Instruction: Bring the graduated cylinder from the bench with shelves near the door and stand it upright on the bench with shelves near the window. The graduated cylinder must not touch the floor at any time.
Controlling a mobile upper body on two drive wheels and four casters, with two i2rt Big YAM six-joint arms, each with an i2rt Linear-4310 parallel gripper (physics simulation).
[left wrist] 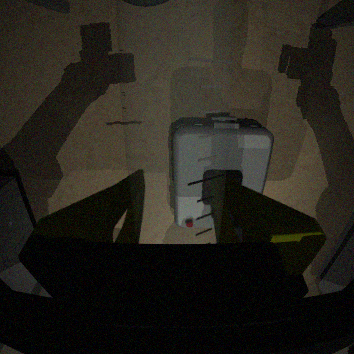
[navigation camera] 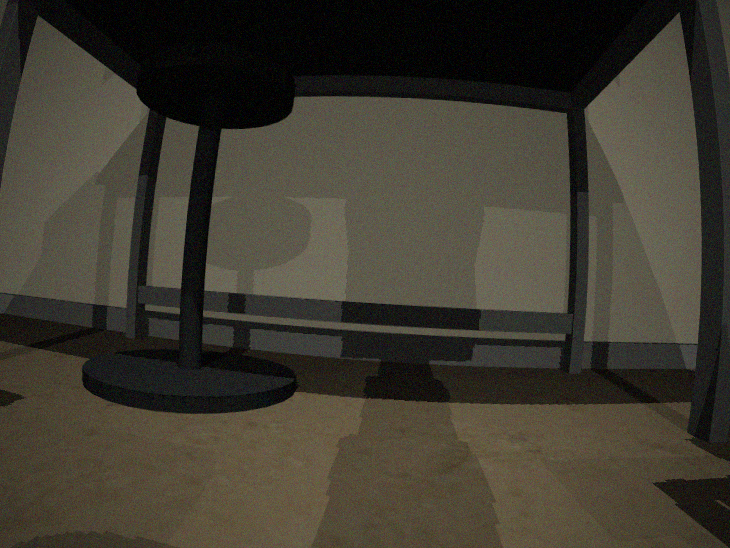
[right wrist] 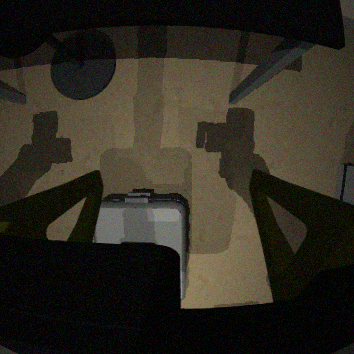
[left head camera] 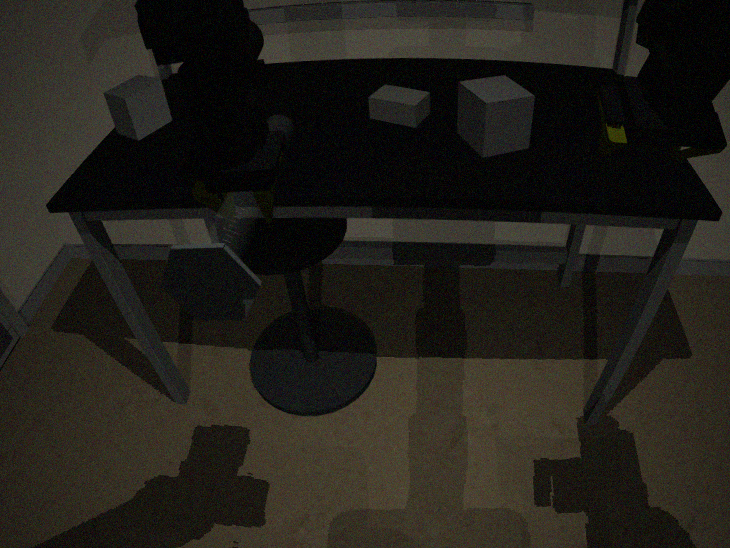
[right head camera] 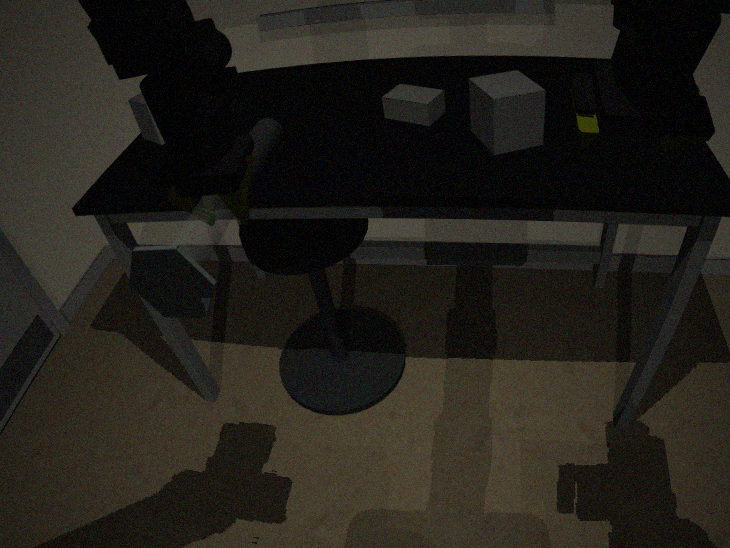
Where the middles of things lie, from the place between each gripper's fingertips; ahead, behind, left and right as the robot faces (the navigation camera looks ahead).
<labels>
I see the graduated cylinder [left wrist: 175, 71] 40 mm above my left hand, 20 mm ahead of it and 10 mm to the right of it.
Now: the graduated cylinder 44 cm to the left of my right hand, 3 cm behind it and 1 cm below it.
</labels>
